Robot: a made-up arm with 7 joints.
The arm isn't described. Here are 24 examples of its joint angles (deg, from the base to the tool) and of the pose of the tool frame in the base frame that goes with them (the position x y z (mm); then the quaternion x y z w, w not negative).
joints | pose
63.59 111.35 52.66 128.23 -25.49 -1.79 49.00 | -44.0 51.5 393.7 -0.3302 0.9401 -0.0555 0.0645
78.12 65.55 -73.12 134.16 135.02 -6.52 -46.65 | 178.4 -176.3 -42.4 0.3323 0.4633 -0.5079 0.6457
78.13 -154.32 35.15 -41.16 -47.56 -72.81 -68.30 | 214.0 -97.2 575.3 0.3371 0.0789 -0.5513 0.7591
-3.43 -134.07 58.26 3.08 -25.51 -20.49 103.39 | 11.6 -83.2 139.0 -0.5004 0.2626 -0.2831 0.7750
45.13 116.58 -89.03 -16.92 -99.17 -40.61 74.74 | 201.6 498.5 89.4 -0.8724 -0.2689 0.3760 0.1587
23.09 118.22 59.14 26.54 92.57 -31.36 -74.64 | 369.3 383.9 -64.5 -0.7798 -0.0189 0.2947 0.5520
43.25 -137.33 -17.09 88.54 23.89 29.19 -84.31 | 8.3 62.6 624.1 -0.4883 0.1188 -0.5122 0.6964
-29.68 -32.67 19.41 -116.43 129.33 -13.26 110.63 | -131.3 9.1 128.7 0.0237 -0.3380 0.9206 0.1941
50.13 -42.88 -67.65 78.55 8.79 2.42 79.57 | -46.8 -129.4 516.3 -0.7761 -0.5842 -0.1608 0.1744
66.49 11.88 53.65 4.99 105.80 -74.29 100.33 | -429.2 -416.6 494.0 -0.3709 -0.1955 -0.8990 0.1266
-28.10 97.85 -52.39 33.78 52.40 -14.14 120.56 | 110.1 224.9 238.2 -0.1538 0.8986 0.2448 0.3301
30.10 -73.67 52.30 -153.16 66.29 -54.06 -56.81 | 328.5 -225.4 197.5 -0.9152 0.1418 -0.0596 0.3725
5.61 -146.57 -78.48 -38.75 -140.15 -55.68 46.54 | -489.1 297.4 8.3 0.2294 0.9560 0.1230 0.1357
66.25 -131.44 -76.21 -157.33 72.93 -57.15 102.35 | 146.8 421.0 742.0 0.2917 -0.1656 0.1629 0.9279
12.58 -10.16 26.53 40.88 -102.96 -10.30 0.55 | 234.3 -306.1 389.4 0.4796 -0.3830 0.5384 0.5775
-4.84 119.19 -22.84 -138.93 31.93 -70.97 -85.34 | 92.5 6.2 604.5 0.4428 -0.7042 0.2587 0.4911
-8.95 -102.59 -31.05 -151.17 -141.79 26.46 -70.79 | -81.4 280.3 77.4 -0.4475 0.5144 0.3215 0.6570
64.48 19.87 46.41 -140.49 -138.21 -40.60 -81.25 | 233.0 -415.0 316.9 0.5191 0.0562 -0.6230 0.5824
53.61 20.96 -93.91 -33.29 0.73 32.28 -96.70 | 206.2 40.2 167.7 0.7292 0.3905 0.5610 0.0333
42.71 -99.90 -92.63 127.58 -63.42 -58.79 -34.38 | -191.9 -205.4 150.3 -0.8913 0.0973 0.4400 0.0498
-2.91 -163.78 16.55 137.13 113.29 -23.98 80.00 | -255.8 -68.4 535.1 0.2199 -0.8773 -0.2683 0.3318
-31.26 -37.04 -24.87 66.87 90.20 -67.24 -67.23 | 757.2 -293.8 156.0 -0.1055 0.1897 -0.2227 0.9504
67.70 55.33 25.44 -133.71 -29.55 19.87 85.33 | -135.1 -155.7 193.3 0.0381 0.7232 0.6220 0.2978
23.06 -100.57 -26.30 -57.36 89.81 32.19 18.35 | -162.9 -135.2 80.7 -0.3217 0.7075 0.0646 0.6259
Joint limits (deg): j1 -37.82..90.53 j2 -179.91..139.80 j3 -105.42..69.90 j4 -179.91..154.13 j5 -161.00..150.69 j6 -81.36..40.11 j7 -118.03..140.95
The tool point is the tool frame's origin. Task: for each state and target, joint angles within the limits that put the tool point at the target. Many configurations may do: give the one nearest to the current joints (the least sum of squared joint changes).
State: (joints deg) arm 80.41 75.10 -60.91 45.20 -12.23 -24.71 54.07
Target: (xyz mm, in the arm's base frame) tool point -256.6 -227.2 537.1
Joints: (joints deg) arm 90.53 37.88 -50.27 20.86 -26.44 -63.31 54.72
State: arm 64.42 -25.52 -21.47 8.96 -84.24 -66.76 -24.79
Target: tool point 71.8 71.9 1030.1
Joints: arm 90.53 -72.56 -6.36 1.94 -85.21 -81.36 -23.91
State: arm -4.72 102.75 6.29 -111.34 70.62 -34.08 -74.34
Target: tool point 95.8 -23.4 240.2
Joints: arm -22.66 93.35 10.44 -126.52 33.63 -30.53 -76.20
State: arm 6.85 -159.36 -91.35 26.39 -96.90 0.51 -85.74
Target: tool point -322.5 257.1 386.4
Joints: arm 15.22 -151.50 -94.03 26.16 -106.07 -5.57 -85.76
